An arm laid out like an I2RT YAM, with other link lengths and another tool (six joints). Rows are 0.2 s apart.
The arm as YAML. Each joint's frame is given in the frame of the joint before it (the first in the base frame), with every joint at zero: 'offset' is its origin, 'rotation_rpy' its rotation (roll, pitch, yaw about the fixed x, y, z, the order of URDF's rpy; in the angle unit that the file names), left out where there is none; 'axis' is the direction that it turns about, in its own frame. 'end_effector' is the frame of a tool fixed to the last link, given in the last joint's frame.
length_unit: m
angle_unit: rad
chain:
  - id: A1
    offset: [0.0, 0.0, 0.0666]
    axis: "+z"
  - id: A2
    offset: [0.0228, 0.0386, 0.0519]
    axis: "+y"
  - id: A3
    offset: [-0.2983, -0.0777, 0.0]
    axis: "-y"
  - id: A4
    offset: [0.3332, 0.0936, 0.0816]
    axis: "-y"
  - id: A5
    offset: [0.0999, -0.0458, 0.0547]
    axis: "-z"
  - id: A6
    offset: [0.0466, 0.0, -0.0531]
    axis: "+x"
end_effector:
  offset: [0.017, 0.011, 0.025]
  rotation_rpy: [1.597, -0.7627, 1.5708]
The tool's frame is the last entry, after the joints.
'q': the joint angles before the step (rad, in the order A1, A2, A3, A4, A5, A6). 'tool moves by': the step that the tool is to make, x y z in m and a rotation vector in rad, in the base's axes. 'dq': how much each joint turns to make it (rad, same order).
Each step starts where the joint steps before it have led.
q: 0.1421 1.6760 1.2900 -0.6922 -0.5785 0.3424
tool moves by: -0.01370 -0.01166 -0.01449 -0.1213 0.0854 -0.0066
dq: -0.0122 0.0004 -0.0008 -0.1294 0.0965 -0.0580
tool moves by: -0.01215 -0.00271 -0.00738 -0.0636 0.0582 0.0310
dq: 0.0000 -0.0004 0.0000 -0.0896 0.0431 -0.0522
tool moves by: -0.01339 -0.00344 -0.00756 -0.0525 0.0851 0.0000
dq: 0.0008 0.0000 -0.0015 -0.0934 0.0401 -0.0092
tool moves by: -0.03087 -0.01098 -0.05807 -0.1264 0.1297 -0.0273
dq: 0.0000 0.0000 -0.1457 0.0061 0.1106 0.0164
